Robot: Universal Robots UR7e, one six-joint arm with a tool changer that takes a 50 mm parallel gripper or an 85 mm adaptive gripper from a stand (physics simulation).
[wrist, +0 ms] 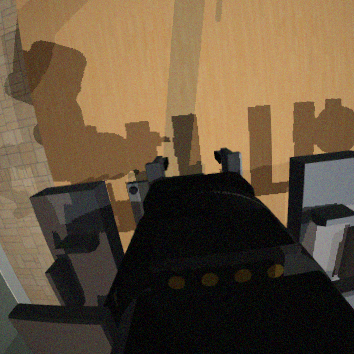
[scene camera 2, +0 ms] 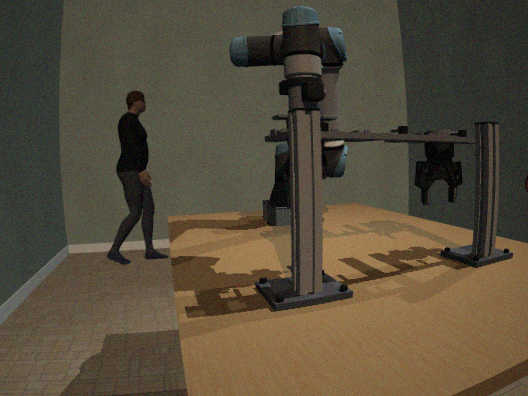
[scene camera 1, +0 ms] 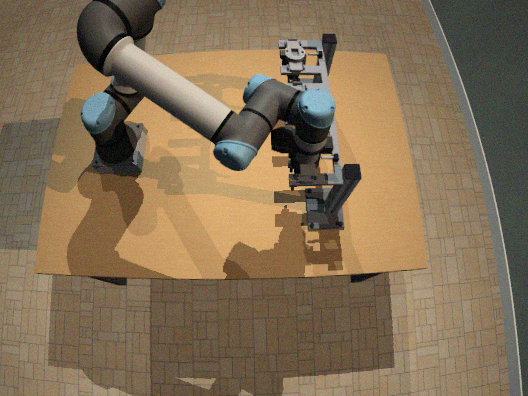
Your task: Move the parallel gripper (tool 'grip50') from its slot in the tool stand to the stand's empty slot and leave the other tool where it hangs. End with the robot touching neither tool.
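Frame: origin at the arm's base, x ahead, y left, z up, level; centimetres.
Seen in the pictures: arm's base at its link origin: [scene camera 1: 116, 144].
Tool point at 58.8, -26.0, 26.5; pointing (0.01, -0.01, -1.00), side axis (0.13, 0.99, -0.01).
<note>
Offsets run from my tool point to a thing's top centre, as dx, dy, dz. "pt": to the spot under its first point.
The parallel gripper [wrist: 193, 162] is on the arm's wrist and points down. Its two fingers stand apart with nothing between them: open. In scene camera 1 it is at the stand's near end slot, mostly hidden under the wrist. The wrist view shows a stand prong @(pt -4.1, -4.4, -4.9) [wrist: 82, 212] on its left and stand parts on its right. In scene camera 2 the near post hides its body and fingers; side plates at the tool show a little above the rail [scene camera 2: 360, 136]. Whether it touches the slot cannot be told. The other tool, the dark adaptive gripper [scene camera 1: 295, 53] [scene camera 2: 439, 167], hangs in the far end slot.
The stand's near post @(pt +9.8, -8.4, -7.7) [scene camera 1: 345, 187] [scene camera 2: 307, 200] rises close beside the wrist, and its far post [scene camera 1: 328, 50] [scene camera 2: 486, 190] stands beyond the adaptive gripper. The arm partly covers the middle of the stand in scene camera 1. A person [scene camera 2: 132, 150] is on the floor left of the table.
</note>
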